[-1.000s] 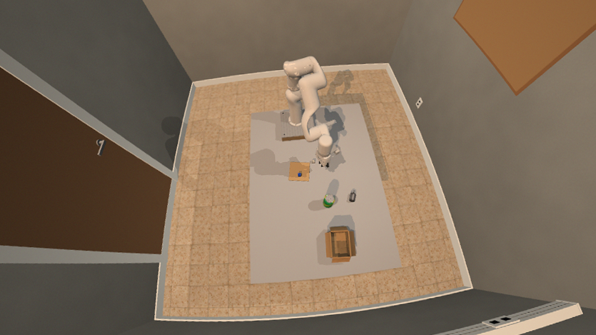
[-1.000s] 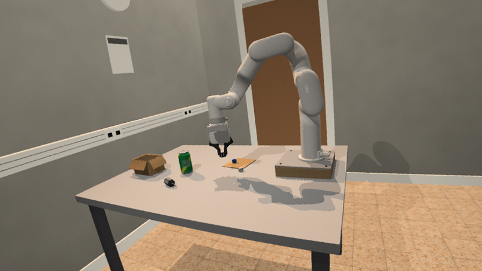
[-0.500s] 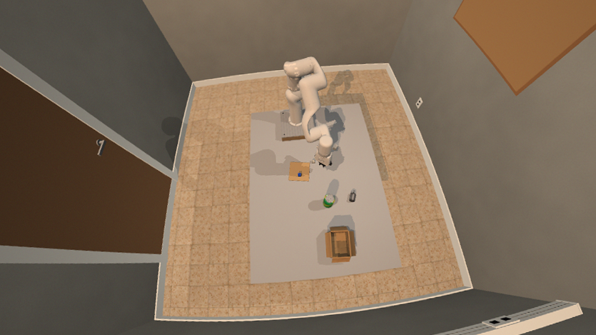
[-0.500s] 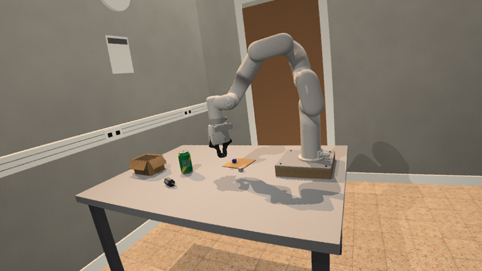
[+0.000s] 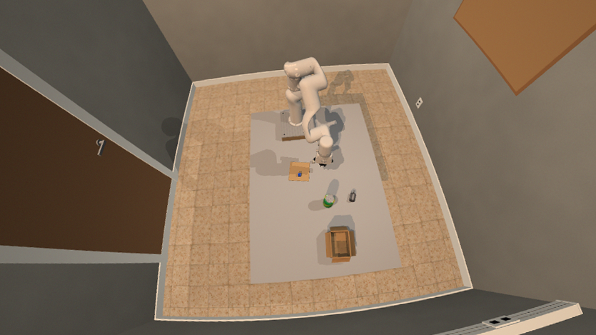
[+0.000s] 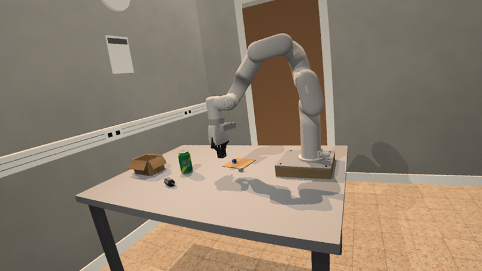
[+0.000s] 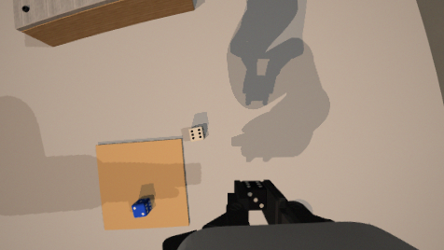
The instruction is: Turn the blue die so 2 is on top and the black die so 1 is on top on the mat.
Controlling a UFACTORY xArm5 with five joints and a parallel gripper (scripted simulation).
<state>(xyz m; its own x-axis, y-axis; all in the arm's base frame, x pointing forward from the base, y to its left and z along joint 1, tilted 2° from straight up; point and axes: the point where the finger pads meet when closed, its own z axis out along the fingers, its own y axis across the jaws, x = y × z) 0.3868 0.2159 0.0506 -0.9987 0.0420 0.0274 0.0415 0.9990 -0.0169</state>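
The black die is 10 mm below my hand. From my hand the other things lie so: white die (100 mm below, 60 mm to the right, 60 mm behind); mat (160 mm to the right, 110 mm below, 20 mm ahead); blue die (150 mm to the right, 100 mm below, 50 mm ahead).
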